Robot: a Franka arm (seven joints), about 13 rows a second.
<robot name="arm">
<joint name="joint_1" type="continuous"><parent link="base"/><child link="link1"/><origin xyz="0 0 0.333"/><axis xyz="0 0 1"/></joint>
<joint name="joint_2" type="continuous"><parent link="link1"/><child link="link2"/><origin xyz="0 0 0" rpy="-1.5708 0 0"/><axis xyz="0 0 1"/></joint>
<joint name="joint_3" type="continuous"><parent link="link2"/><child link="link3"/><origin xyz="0 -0.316 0" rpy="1.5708 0 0"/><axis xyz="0 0 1"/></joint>
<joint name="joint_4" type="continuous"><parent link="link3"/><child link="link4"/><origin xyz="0.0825 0 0" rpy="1.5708 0 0"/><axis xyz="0 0 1"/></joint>
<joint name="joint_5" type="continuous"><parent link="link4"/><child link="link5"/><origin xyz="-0.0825 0.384 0" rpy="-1.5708 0 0"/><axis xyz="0 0 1"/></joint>
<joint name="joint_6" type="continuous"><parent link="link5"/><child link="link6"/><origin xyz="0 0 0" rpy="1.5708 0 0"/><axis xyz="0 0 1"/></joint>
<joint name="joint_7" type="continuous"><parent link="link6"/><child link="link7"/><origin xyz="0.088 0 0" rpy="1.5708 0 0"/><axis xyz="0 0 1"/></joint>
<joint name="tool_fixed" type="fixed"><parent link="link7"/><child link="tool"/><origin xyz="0 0 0.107"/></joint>
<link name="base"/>
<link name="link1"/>
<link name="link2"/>
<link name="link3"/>
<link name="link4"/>
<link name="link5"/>
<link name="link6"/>
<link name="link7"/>
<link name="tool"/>
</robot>
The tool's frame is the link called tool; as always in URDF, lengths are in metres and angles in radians. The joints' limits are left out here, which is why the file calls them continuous.
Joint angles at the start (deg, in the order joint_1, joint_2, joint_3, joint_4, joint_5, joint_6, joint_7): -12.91 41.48 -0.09 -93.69 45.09 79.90 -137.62
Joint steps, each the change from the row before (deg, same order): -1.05 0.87 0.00 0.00 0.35 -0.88 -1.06; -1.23 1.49 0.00 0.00 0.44 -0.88 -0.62; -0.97 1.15 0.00 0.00 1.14 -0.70 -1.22; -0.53 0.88 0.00 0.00 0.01 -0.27 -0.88; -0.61 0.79 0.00 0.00 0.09 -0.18 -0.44; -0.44 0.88 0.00 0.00 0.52 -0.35 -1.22; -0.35 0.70 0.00 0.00 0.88 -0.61 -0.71; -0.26 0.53 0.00 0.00 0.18 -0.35 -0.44; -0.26 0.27 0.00 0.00 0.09 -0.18 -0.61; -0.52 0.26 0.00 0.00 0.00 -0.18 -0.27; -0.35 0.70 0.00 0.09 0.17 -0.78 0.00; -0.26 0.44 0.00 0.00 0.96 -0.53 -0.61
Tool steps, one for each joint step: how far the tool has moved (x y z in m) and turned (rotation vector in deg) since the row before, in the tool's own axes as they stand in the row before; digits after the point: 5 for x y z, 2 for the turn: -0.01047 -0.00616 -0.00245 -0.31 1.58 -0.14; -0.01641 -0.00743 -0.00079 -0.37 2.07 0.74; -0.01145 -0.00459 -0.00102 -0.94 2.13 -0.36; -0.00948 -0.00369 0.00028 -0.07 0.85 -0.11; -0.00884 -0.00390 -0.00094 -0.31 0.79 0.26; -0.00828 -0.00262 0.00108 -0.36 1.21 -0.60; -0.00542 -0.00175 0.00125 -0.48 1.50 -0.33; -0.00486 -0.00208 0.00071 -0.06 0.76 -0.05; -0.00277 -0.00173 -0.00070 -0.16 0.41 -0.39; -0.00335 -0.00323 -0.00287 -0.34 0.38 0.02; -0.00553 -0.00301 0.00084 0.10 1.18 0.46; -0.00266 -0.00079 0.00047 -0.63 1.28 -0.51
